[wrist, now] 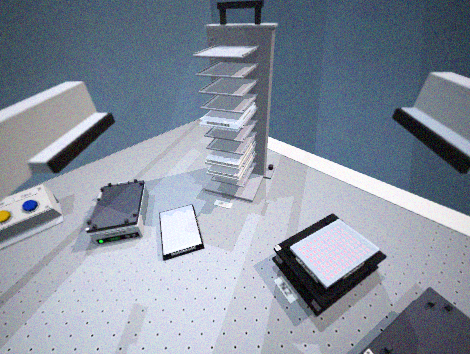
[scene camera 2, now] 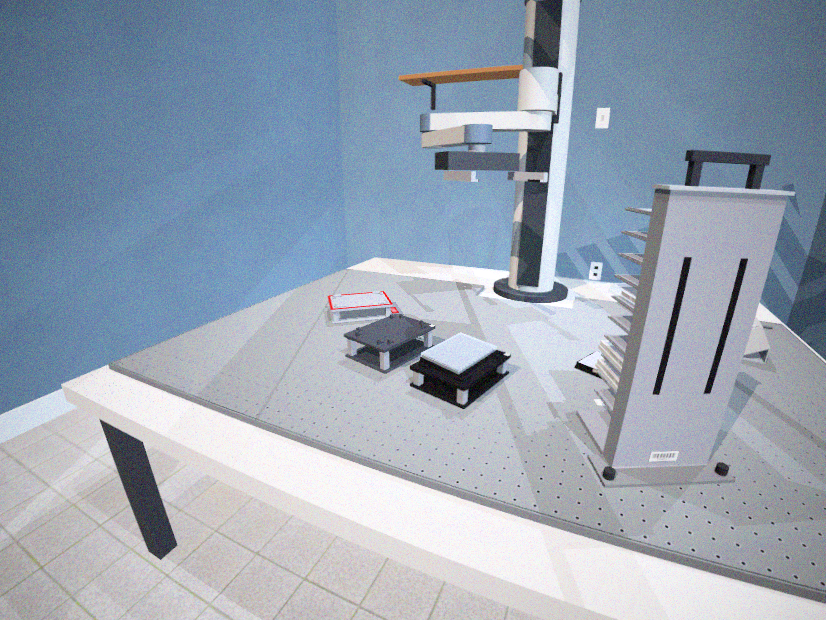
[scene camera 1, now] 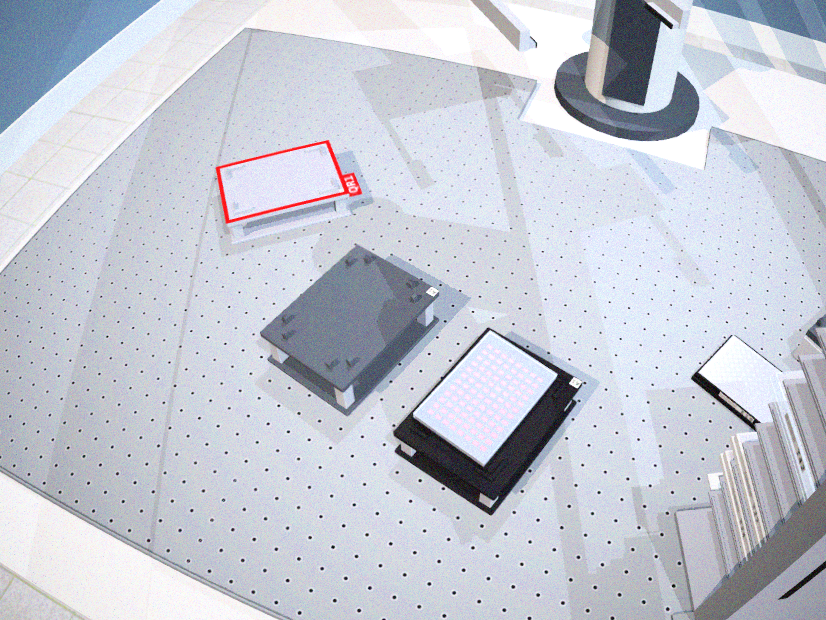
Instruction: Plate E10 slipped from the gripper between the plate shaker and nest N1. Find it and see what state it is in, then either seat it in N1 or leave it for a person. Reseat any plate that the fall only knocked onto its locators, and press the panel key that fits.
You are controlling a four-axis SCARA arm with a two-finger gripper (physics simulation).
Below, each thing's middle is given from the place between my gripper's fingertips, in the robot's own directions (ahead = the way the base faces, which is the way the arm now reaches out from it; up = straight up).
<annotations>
I see my gripper 360 mm above the plate E10 [wrist: 180, 234], 250 mm to the right of it and 40 mm short of it.
</annotations>
